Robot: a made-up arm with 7 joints. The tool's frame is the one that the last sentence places.
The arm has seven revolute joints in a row. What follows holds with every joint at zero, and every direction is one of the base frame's. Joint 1 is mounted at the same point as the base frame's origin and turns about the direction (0, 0.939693, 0.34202), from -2.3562 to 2.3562 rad. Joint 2 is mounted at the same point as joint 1 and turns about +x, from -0.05 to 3.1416 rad. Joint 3 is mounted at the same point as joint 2 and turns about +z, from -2.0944 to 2.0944 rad. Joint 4 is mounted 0.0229 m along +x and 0.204 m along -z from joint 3 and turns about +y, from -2.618 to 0.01 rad. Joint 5 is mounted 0.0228 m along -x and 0.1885 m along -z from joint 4 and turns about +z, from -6.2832 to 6.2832 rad. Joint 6 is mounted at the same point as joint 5 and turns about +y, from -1.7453 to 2.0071 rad. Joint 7 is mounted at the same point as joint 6 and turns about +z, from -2.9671 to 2.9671 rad. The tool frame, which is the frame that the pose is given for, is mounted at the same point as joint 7; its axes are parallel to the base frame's.
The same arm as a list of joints. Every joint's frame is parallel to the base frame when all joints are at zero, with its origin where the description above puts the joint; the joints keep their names.
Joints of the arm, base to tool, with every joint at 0 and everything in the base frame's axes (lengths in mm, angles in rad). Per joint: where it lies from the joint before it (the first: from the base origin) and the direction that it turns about. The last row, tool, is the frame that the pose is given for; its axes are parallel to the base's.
joint 1: origin 0 0 0 axis 0 0.9397 0.342
joint 2: origin 0 0 0 axis +x
joint 3: origin 0 0 0 axis +z
joint 4: origin 22.9 0 -204 axis +y
joint 5: origin -22.8 0 -188.5 axis +z
joint 6: origin 0 0 0 axis +y
joint 7: origin 0 0 0 axis +z
tool: origin 0 0 0
Joint limits (rad, base to tool): -2.3562..2.3562 -0.05..3.1416 -2.0944..2.0944 -2.618..0.01 -6.2832..6.2832 -1.7453..2.0071 -2.9671..2.9671

